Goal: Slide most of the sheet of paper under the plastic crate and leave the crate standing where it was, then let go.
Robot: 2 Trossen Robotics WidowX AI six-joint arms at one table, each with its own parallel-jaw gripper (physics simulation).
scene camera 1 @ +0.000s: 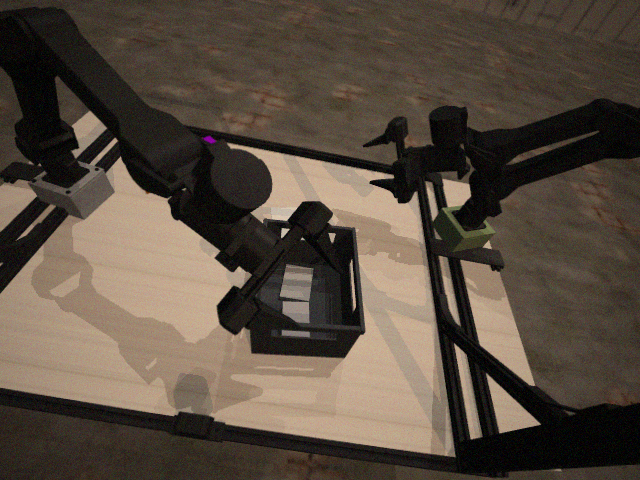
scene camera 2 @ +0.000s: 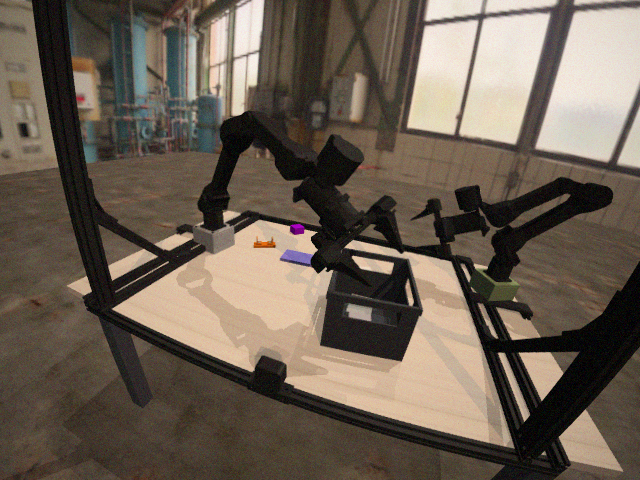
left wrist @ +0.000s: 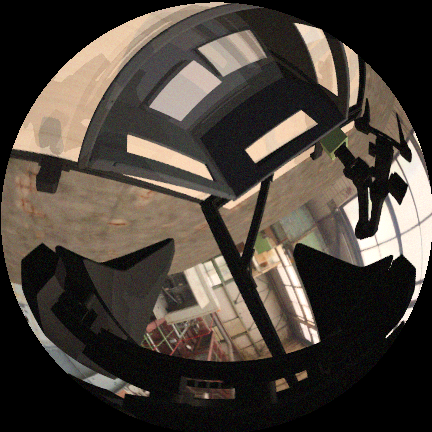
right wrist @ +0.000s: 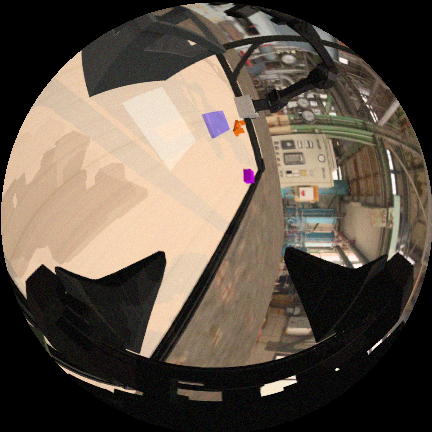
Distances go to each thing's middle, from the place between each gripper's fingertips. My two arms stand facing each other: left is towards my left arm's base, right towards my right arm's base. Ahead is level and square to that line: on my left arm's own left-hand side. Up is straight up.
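Looking at the sheet of paper (right wrist: 153, 112), I find my right gripper 110 mm past it and 160 mm to the right of it, and 130 mm above it. The dark plastic crate (scene camera 1: 334, 326) is 130 mm to the left of my right hand, 320 mm behind it and 70 mm below it.
As for the crate and my left hand, the hand is 10 mm to the right of the crate, 90 mm short of it and 130 mm above it. The sheet of paper is 40 mm to the left of my left hand and 290 mm ahead of it, and it is 200 mm below it.
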